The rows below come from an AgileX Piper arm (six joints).
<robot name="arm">
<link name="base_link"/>
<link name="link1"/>
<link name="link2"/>
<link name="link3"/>
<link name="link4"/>
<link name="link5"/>
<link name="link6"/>
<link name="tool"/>
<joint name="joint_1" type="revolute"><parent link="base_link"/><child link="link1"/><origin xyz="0 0 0.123" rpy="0 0 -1.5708"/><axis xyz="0 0 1"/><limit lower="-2.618" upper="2.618"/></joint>
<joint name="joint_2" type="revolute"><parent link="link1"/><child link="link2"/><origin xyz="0 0 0" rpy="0 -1.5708 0"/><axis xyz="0 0 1"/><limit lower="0" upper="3.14"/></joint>
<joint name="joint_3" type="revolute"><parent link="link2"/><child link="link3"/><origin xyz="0.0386 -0.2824 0" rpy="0 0 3.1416"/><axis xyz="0 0 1"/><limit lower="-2.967" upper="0"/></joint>
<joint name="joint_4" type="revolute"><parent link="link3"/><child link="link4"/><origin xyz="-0.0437 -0.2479 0" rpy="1.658 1.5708 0"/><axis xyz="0 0 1"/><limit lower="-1.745" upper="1.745"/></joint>
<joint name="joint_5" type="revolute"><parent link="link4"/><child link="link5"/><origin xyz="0 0 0" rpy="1.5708 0 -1.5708"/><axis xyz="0 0 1"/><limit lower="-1.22" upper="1.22"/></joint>
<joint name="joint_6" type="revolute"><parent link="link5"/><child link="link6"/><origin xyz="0 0.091 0" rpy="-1.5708 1.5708 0"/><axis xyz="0 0 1"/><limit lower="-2.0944" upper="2.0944"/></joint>
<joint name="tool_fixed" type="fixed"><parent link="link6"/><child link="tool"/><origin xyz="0 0 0" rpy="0 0 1.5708"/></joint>
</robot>
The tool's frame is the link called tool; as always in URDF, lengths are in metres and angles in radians.
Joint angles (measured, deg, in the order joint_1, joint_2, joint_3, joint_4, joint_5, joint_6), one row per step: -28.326, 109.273, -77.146, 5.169, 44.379, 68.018; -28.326, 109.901, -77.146, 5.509, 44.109, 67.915; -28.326, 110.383, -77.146, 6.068, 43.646, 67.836; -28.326, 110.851, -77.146, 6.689, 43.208, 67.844; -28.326, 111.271, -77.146, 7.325, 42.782, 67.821; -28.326, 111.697, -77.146, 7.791, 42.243, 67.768; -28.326, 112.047, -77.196, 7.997, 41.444, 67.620; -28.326, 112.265, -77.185, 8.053, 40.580, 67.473; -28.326, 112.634, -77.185, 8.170, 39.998, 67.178; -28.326, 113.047, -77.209, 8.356, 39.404, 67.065; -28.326, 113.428, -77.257, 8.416, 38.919, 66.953; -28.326, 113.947, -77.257, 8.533, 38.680, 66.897; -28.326, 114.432, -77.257, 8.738, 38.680, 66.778; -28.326, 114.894, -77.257, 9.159, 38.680, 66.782; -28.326, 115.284, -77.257, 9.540, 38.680, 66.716
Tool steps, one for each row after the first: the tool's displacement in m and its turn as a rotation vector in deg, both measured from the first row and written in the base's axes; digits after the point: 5 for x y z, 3 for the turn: 0.00122, -0.00026, -0.00414, 0.394, 0.188, -0.081; 0.00262, -0.00039, -0.00717, 0.796, -0.011, -0.309; 0.00399, -0.00042, -0.01011, 1.274, -0.232, -0.654; 0.00528, -0.00041, -0.01274, 1.734, -0.486, -0.983; 0.00661, -0.00065, -0.01537, 1.994, -0.755, -1.220; 0.00817, -0.00140, -0.01716, 1.827, -1.239, -1.269; 0.00942, -0.00217, -0.01829, 1.477, -1.777, -1.251; 0.01051, -0.00273, -0.02056, 1.335, -1.964, -1.099; 0.01173, -0.00330, -0.02302, 1.306, -2.187, -1.159; 0.01279, -0.00390, -0.02523, 1.212, -2.315, -1.142; 0.01351, -0.00421, -0.02876, 1.396, -2.099, -1.187; 0.01393, -0.00421, -0.03217, 1.735, -1.742, -1.194; 0.01444, -0.00401, -0.03539, 2.262, -1.502, -1.436; 0.01486, -0.00382, -0.03811, 2.703, -1.304, -1.590
